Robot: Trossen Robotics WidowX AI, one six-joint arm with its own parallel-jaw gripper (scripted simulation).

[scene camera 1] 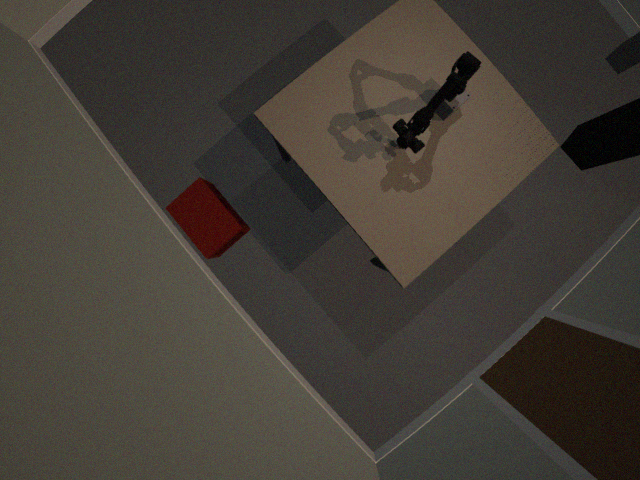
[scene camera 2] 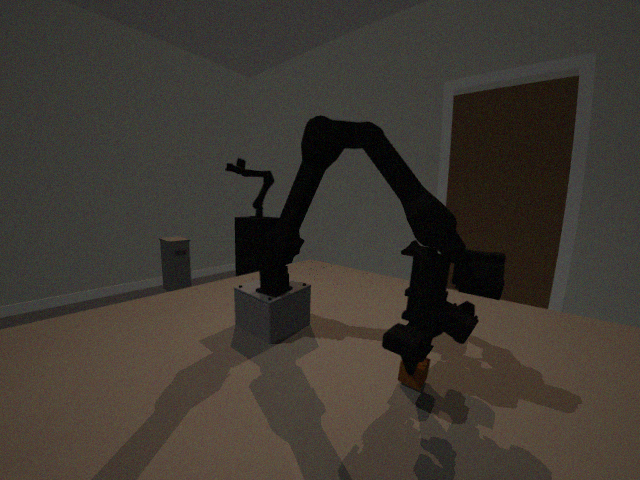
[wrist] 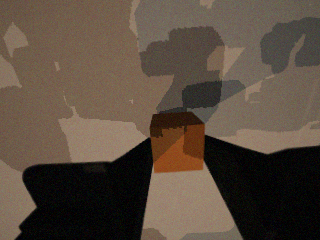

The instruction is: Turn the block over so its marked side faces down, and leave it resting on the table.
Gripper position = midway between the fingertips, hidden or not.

My gripper (scene camera 2: 414,368) carries an orange block (wrist: 178,139).
